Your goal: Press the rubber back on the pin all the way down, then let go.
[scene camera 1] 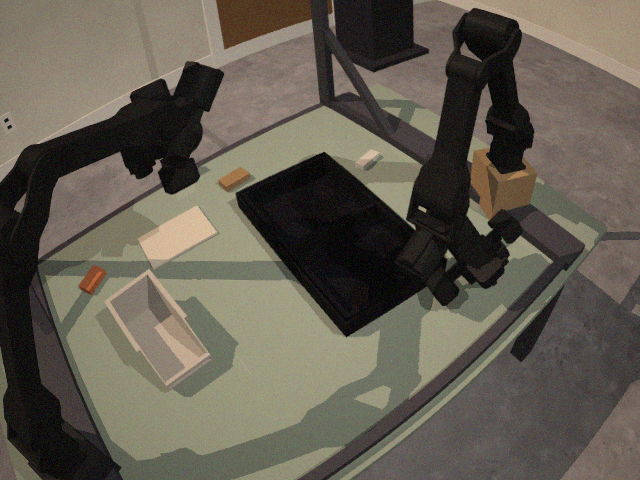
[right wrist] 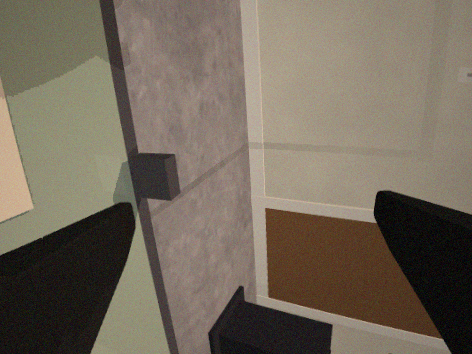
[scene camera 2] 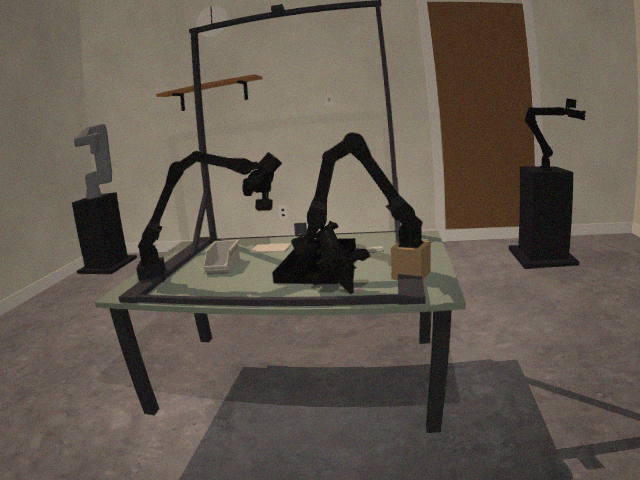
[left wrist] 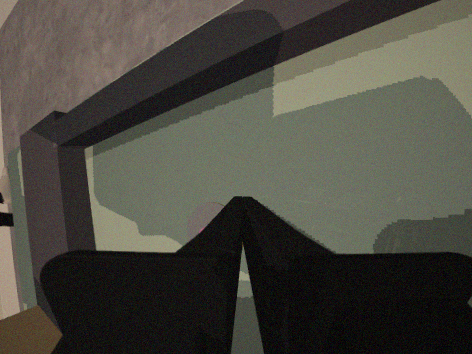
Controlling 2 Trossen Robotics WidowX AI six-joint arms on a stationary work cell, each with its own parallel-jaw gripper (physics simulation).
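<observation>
With nothing in its grip, my right gripper is open, and the right wrist view shows it as well. I can see my left gripper too, which appears both in scene camera 2 and in the left wrist view. There is also a white box in my sight.
</observation>
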